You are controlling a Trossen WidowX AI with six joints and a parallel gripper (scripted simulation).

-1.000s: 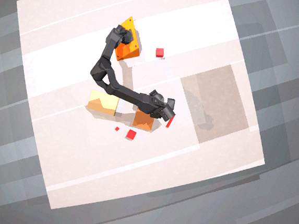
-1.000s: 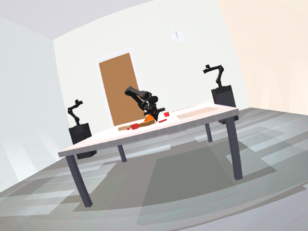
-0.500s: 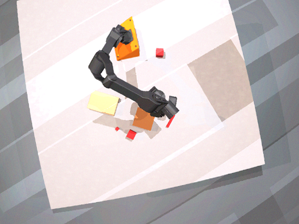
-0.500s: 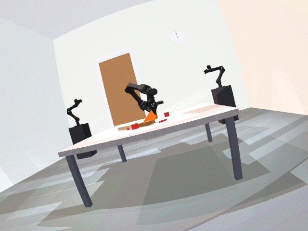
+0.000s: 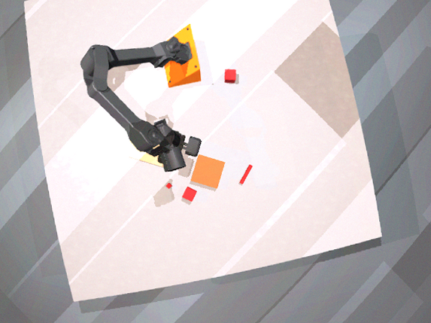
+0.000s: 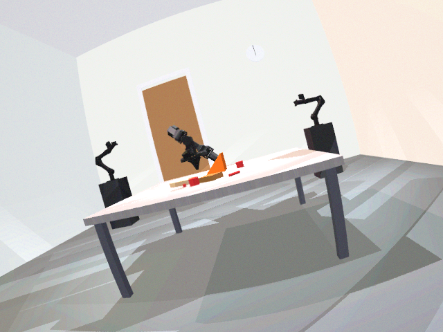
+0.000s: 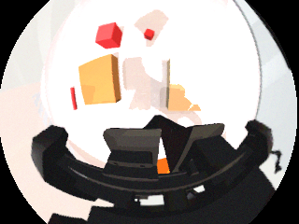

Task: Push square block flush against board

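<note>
My gripper tip is 130 mm short of the orange square block, 90 mm to the right of it and 50 mm above it. Round my gripper tip: tiny red piece (150 mm ahead, 70 mm to the right, 60 mm below); thin red stick (170 mm ahead, 220 mm to the left, 60 mm below); board (10 mm behind, 110 mm to the right, 50 mm below).
</note>
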